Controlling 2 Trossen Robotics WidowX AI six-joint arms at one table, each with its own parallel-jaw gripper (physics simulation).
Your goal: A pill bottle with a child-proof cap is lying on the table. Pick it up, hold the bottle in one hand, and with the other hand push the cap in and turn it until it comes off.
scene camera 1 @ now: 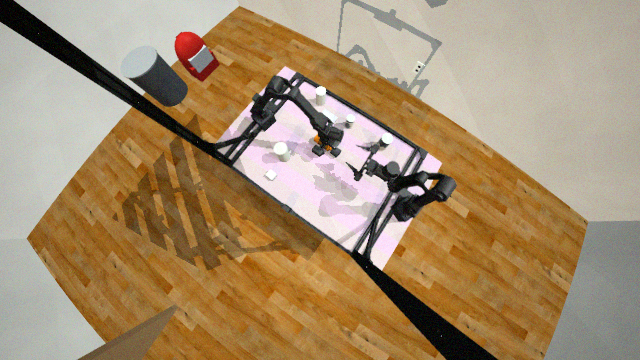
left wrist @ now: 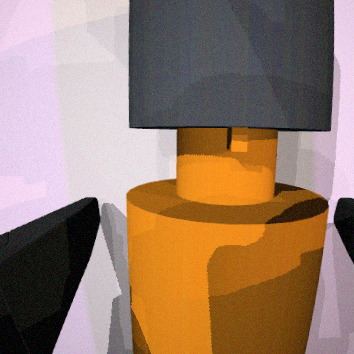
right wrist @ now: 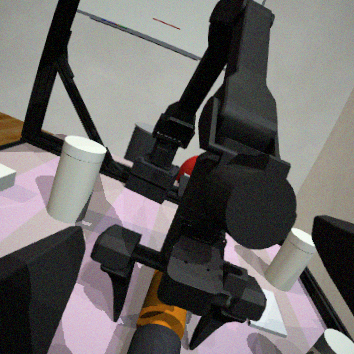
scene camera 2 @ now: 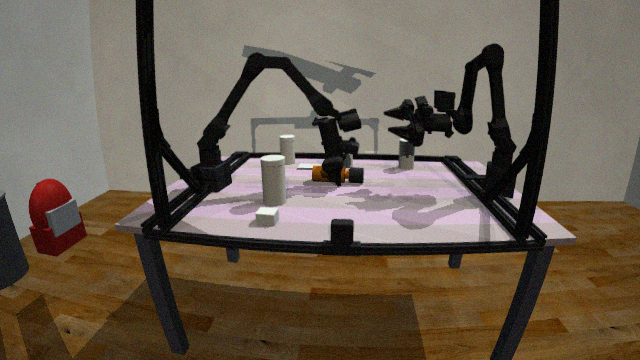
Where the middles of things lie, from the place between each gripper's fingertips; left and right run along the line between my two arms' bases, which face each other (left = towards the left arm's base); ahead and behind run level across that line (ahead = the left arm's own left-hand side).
I see my right gripper 40 mm short of the dark cap [left wrist: 258, 71], 90 mm to the right of it and 190 mm above it. Also, from my right hand: orange pill bottle [left wrist: 222, 251]: 50 mm ahead, 150 mm to the left, 190 mm below; flat white card [right wrist: 270, 321]: 210 mm ahead, 250 mm to the left, 210 mm below.
I see the dark cap 5 cm to the right of my left hand and 2 cm above it. The rest, counted from my left hand: orange pill bottle 2 cm above, 1 cm to the left; flat white card 17 cm ahead, 12 cm to the left.
